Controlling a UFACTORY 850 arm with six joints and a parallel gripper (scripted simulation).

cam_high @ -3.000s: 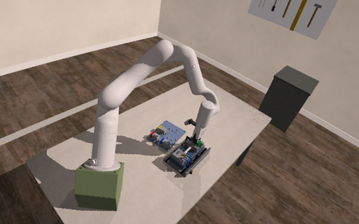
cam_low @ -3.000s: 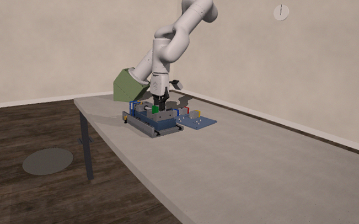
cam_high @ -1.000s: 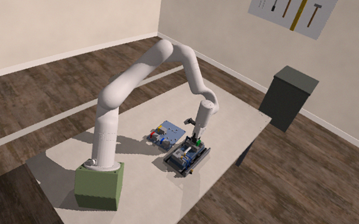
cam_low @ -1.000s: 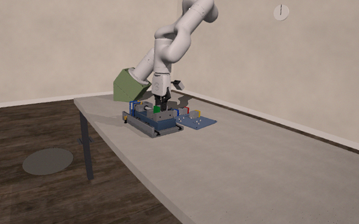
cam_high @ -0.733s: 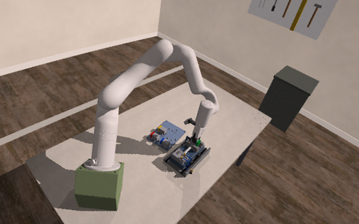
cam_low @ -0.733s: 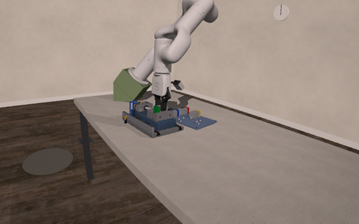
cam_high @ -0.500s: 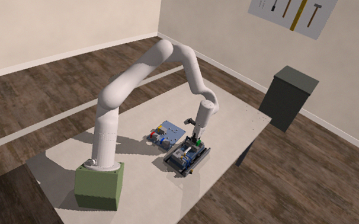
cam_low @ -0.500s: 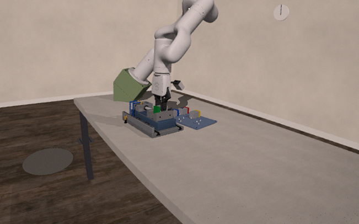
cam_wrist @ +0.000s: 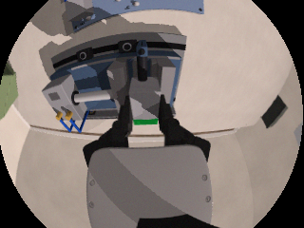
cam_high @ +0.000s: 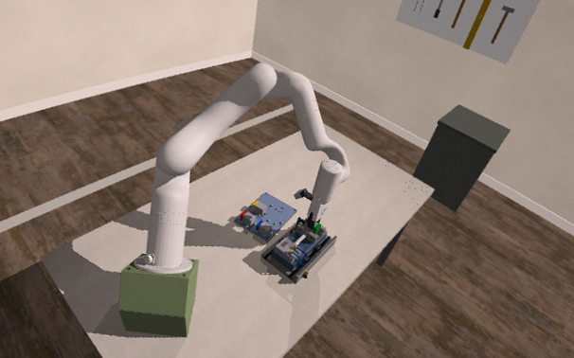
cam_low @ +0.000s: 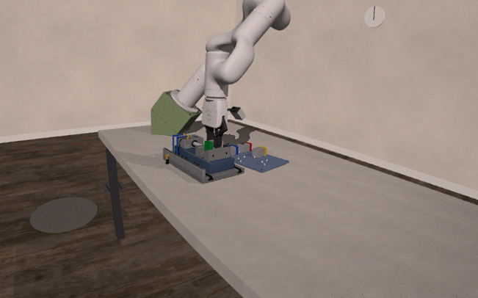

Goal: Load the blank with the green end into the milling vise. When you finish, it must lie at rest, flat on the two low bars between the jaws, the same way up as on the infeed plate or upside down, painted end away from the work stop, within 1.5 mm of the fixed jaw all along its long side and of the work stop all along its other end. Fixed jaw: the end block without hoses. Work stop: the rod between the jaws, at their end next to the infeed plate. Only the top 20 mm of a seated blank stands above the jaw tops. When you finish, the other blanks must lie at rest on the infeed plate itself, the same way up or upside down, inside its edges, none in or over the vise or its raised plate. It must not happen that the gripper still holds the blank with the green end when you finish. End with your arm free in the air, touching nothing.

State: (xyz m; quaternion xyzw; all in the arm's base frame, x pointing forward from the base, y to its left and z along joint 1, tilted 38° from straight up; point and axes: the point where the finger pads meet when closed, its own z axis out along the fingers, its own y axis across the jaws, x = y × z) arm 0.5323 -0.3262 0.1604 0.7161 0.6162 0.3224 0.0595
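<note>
Right now the green-ended blank is 2 cm below my hand. Also, from my hand: jaw block 3 cm ahead, 5 cm below; pale rod 9 cm behind, 5 cm below; blue-ended blank 10 cm behind, 18 cm to the left, 10 cm below.
</note>
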